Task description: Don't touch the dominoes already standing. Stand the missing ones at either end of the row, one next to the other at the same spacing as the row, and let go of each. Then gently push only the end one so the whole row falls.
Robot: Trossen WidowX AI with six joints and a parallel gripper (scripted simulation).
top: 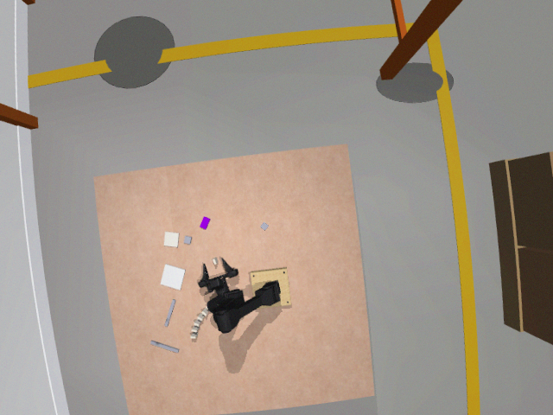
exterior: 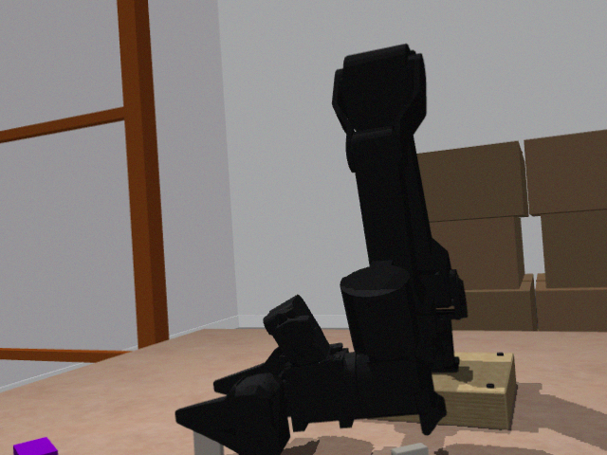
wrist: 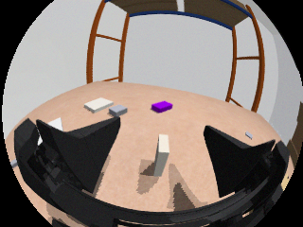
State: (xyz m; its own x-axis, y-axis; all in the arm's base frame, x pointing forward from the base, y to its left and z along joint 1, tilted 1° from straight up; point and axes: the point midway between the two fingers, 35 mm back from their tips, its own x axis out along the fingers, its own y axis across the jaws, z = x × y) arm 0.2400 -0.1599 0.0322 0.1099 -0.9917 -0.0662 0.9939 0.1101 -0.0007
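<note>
The purple block is 18 cm to the right of my gripper tip, 6 cm below it and 1 cm ahead of it. Round my gripper tip: small grey tile: 27 cm behind, 10 cm to the right, 6 cm below.
</note>
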